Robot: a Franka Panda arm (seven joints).
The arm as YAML. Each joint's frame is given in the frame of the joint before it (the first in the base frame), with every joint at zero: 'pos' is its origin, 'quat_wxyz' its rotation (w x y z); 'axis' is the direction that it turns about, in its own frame. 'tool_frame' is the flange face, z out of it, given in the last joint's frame.
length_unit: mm
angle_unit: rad
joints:
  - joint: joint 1
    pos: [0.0, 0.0, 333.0]
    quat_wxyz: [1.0, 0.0, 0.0, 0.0]
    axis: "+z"
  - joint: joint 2
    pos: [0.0, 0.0, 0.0]
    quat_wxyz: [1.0, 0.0, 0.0, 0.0]
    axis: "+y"
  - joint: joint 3
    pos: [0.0, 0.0, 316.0]
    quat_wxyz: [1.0, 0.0, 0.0, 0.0]
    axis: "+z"
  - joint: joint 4
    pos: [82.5, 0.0, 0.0]
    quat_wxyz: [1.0, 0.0, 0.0, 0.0]
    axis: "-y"
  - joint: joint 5
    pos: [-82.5, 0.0, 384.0]
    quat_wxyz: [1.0, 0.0, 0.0, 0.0]
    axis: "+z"
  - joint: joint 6
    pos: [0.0, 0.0, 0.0]
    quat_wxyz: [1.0, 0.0, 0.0, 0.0]
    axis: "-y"
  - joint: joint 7
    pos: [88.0, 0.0, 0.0]
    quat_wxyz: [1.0, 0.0, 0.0, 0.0]
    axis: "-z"
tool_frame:
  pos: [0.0, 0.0, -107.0]
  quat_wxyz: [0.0, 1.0, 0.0, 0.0]
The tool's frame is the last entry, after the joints.
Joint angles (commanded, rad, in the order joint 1, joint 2, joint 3, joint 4, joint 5, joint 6, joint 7), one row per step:
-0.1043, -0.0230, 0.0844, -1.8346, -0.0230, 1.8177, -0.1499
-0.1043, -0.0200, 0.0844, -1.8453, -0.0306, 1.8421, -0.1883
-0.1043, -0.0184, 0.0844, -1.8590, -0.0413, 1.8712, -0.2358
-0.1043, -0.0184, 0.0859, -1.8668, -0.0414, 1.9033, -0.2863
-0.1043, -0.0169, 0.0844, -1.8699, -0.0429, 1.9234, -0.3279
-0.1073, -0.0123, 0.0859, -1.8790, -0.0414, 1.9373, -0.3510
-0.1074, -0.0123, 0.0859, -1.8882, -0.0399, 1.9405, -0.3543
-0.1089, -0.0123, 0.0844, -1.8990, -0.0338, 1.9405, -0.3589
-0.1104, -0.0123, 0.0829, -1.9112, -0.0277, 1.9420, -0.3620
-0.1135, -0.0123, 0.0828, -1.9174, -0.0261, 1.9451, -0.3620
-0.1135, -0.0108, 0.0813, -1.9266, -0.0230, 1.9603, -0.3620
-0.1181, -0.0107, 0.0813, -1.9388, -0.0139, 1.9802, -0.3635
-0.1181, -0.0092, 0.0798, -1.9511, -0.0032, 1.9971, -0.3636
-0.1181, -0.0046, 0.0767, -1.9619, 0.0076, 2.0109, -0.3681
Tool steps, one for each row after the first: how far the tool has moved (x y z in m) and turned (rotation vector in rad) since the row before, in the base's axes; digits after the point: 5 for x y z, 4 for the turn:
0.00188, -0.00063, -0.00463, -0.0076, -0.0095, 0.0409
0.00164, -0.00078, -0.00484, -0.0113, -0.0118, 0.0513
0.00234, 0.00095, -0.00081, -0.0024, -0.0222, 0.0533
0.00190, -0.00092, -0.00045, -0.0039, -0.0137, 0.0412
0.00104, -0.00077, -0.00570, 0.0004, 0.0007, 0.0217
-0.00093, 0.00008, -0.00417, 0.0014, 0.0061, 0.0029
-0.00156, -0.00125, -0.00525, 0.0058, 0.0108, -0.0003
-0.00167, -0.00123, -0.00577, 0.0059, 0.0106, -0.0018
-0.00067, -0.00166, -0.00271, 0.0016, 0.0031, -0.0036
0.00038, -0.00063, -0.00387, 0.0030, -0.0046, -0.0022
0.00006, -0.00196, -0.00410, 0.0083, -0.0079, -0.0059
-0.00004, -0.00018, -0.00519, 0.0101, -0.0035, -0.0051
0.00024, -0.00116, -0.00647, 0.0102, 0.0012, -0.0026

